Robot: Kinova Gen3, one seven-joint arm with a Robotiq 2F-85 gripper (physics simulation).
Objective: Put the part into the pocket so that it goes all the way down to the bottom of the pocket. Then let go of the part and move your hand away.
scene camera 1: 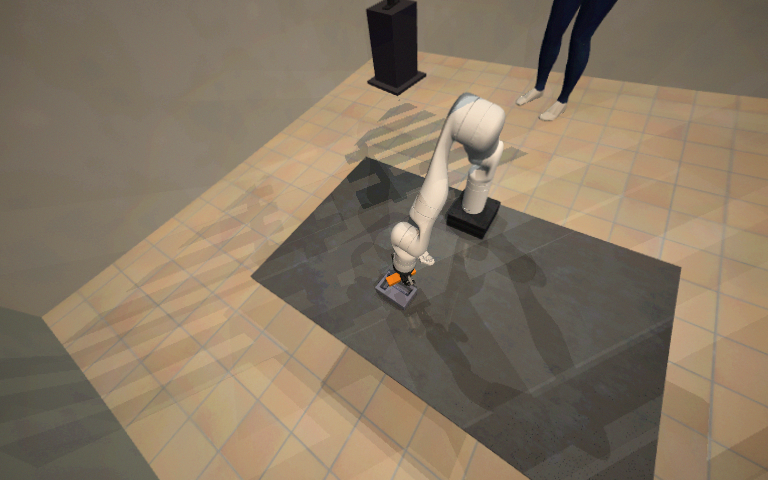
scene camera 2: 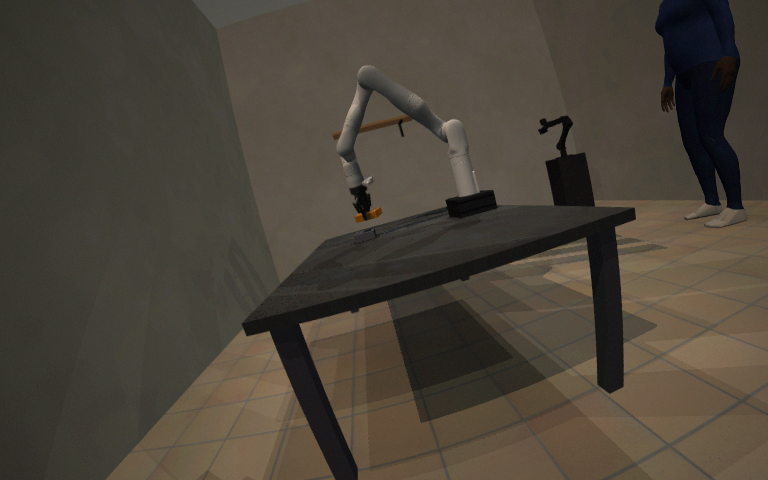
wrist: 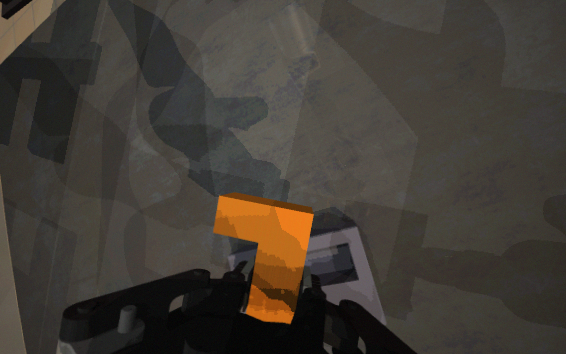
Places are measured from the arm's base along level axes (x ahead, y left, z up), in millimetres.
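Pixels of known places: gripper, fingertip midpoint: (scene camera 1: 400, 276) (scene camera 2: 368, 218) (wrist: 279, 273); arm's base, origin of the base link: (scene camera 1: 472, 205) (scene camera 2: 468, 194).
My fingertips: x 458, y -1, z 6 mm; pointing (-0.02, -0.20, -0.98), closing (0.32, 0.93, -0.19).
For each thing: its top centre in the pictures, then the offset to it from my fingertips. Level surfaces: height alone.
- L-shaped orange part, middle of its top: (wrist: 241, 293) (scene camera 1: 398, 269) (scene camera 2: 367, 210) 3 mm back, 12 mm right, 38 mm up
- grey block with the pocket, middle of its top: (wrist: 298, 287) (scene camera 1: 395, 288) (scene camera 2: 364, 231) 33 mm ahead, 1 mm right, 49 mm down
- dark table, its level: 86 mm down
The L-shaped orange part (scene camera 1: 393, 279) (scene camera 2: 376, 212) (wrist: 282, 227) is off the table, its long leg between the fingers. My gripper (scene camera 1: 405, 277) (scene camera 2: 365, 213) (wrist: 279, 273) points down and is shut on it. The grey block with the pocket (scene camera 1: 389, 296) (scene camera 2: 365, 236) (wrist: 364, 295) lies on the table below. Scene camera 2 shows a gap between part and block. In the wrist view the part's edges are turned relative to the block's edges. The part and fingers hide much of the pocket; part of its dark recess shows right of the part.
The dark table (scene camera 1: 594, 316) (scene camera 2: 453, 249) carries the block and the arm's black base (scene camera 1: 472, 217) (scene camera 2: 471, 203), which stands well behind the block. A black pedestal (scene camera 1: 392, 48) (scene camera 2: 570, 178) and a standing person (scene camera 1: 577, 53) (scene camera 2: 702, 101) are beyond the table.
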